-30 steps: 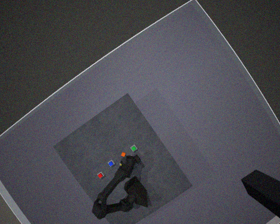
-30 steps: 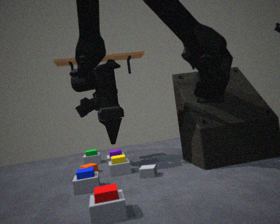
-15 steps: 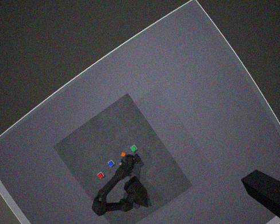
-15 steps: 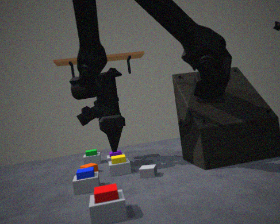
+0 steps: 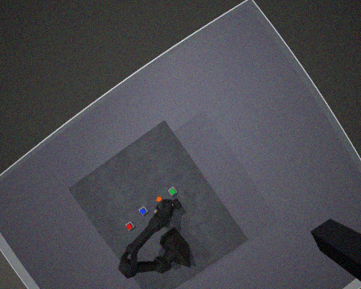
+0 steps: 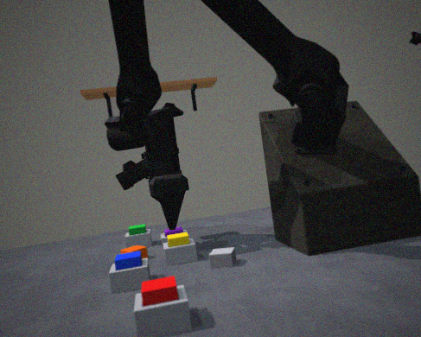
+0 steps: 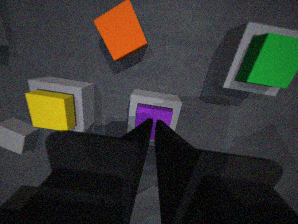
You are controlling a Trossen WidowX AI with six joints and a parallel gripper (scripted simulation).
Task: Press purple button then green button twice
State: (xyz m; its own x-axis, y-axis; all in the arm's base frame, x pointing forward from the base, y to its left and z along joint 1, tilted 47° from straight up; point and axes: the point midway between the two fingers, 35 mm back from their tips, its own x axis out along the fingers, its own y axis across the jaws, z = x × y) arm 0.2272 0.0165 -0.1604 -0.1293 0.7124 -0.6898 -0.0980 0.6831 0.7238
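My gripper tip is now 10 mm above the purple button. Also, from my gripper tip: yellow button 10 mm behind, 90 mm to the left; then orange block 70 mm ahead, 40 mm to the left, 20 mm below; then green button 70 mm ahead, 70 mm to the right.
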